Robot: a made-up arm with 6 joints. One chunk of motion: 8 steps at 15 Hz.
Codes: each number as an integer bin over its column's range. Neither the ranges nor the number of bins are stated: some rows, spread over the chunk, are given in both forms.
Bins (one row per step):
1: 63 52 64 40 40 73
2: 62 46 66 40 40 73
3: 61 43 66 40 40 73
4: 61 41 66 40 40 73
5: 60 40 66 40 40 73
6: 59 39 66 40 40 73
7: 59 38 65 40 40 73
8: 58 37 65 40 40 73
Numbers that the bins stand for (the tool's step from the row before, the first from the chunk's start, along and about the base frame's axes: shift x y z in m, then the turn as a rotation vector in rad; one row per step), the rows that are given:
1: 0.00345 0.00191 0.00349 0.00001 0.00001 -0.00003
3: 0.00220 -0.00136 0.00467 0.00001 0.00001 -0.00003
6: 0.00095 -0.00282 0.00467 0.00001 0.00001 -0.00003
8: 0.00032 -0.00355 0.00408 0.00001 0.00001 -0.00003
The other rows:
2: 0.00283 -0.00027 0.00467 0.00001 0.00001 -0.00003
4: 0.00220 -0.00209 0.00467 0.00001 0.00001 -0.00003
5: 0.00158 -0.00245 0.00467 0.00001 0.00001 -0.00003
7: 0.00095 -0.00318 0.00408 0.00001 0.00001 -0.00003

